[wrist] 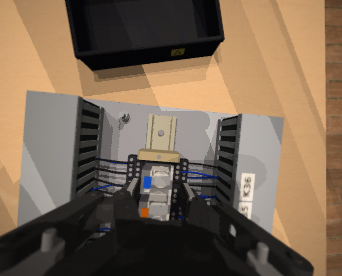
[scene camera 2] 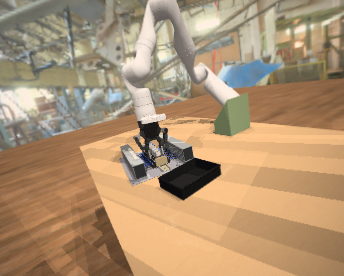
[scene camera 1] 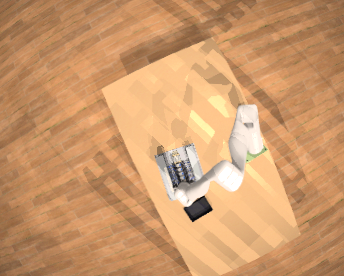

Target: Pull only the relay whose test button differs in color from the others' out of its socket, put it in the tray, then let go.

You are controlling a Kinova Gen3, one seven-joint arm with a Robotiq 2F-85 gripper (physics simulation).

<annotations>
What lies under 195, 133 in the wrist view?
A grey panel.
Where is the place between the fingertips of my gripper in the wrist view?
159, 189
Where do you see a relay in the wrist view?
At 156, 179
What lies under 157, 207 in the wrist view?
A relay.
</annotations>
